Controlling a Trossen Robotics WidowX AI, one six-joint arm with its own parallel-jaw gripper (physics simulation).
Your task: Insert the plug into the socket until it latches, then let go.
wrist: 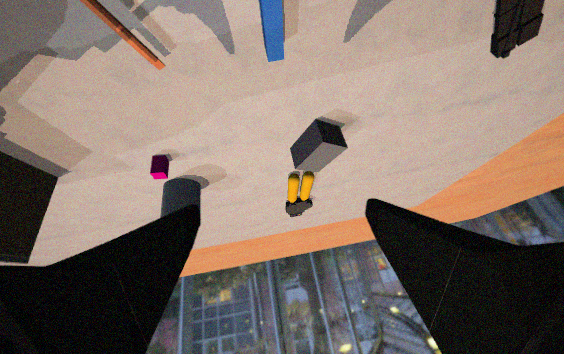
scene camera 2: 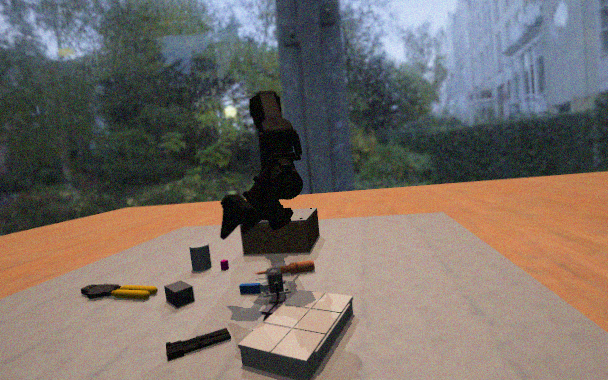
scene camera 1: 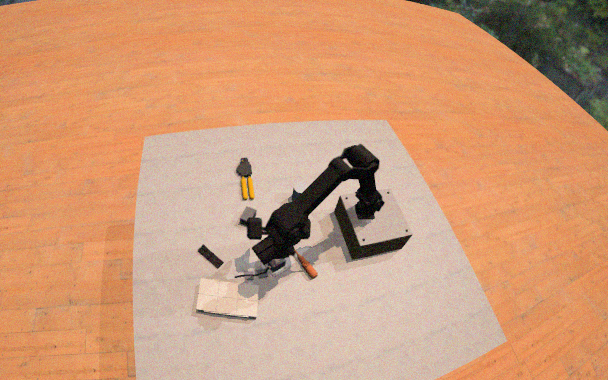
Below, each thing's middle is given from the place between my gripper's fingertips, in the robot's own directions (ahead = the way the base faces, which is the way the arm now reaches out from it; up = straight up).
Now: the dark cube (wrist: 321,142) 80 mm ahead of my hand, 110 mm to the right of it and 110 mm below it. The rest, counted from my hand: black bar (scene camera 2: 174,350) (210 mm ahead, 60 mm to the left, 120 mm below); then white tiled block (scene camera 2: 302,331) (140 mm ahead, 220 mm to the left, 110 mm below).
